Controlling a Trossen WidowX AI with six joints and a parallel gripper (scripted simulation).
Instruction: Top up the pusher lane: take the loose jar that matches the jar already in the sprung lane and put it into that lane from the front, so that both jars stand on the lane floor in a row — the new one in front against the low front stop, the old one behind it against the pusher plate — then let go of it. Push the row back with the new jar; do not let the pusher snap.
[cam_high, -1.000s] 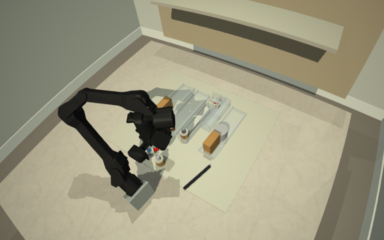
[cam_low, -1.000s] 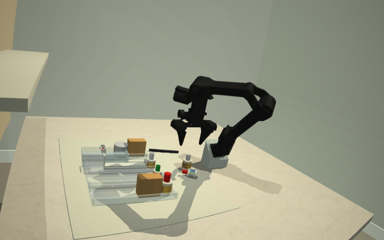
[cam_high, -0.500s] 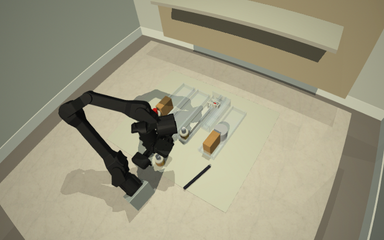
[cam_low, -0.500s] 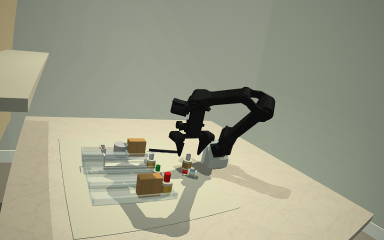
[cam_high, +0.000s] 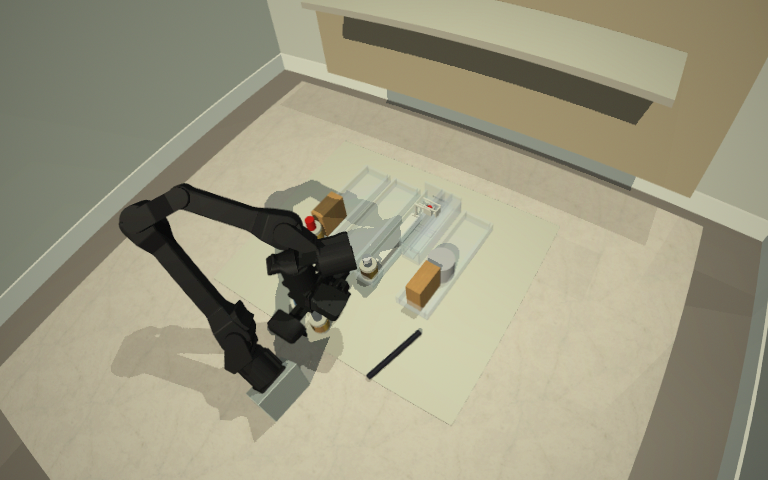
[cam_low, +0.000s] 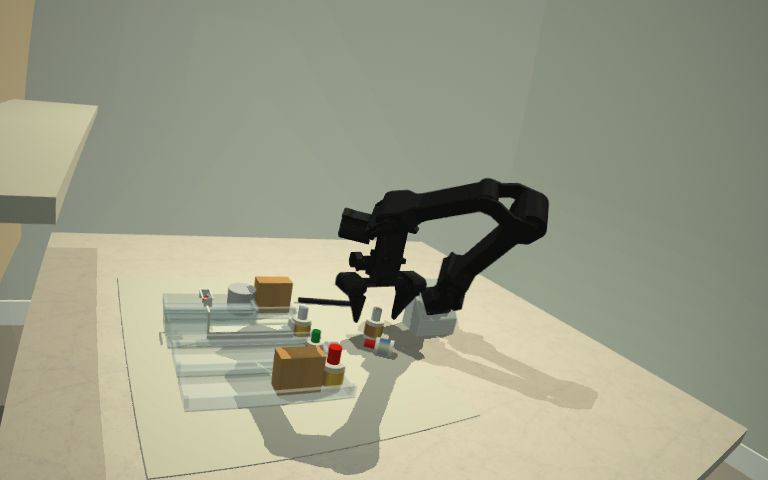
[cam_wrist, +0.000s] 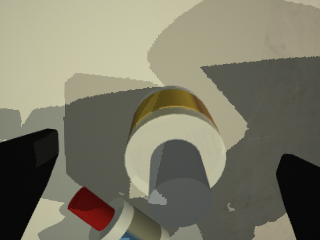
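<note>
Now: the pusher plate 270 mm ahead of my gripper tip, 40 mm to the right of it and 10 mm above it. From my gripper tip the other things lie so: clear sprung lane: 300 mm ahead, 40 mm to the right, 20 mm below; grey cylinder: 250 mm ahead, 140 mm to the right, 10 mm below; black bar: 160 mm to the right, 30 mm below, 30 mm ahead.
</note>
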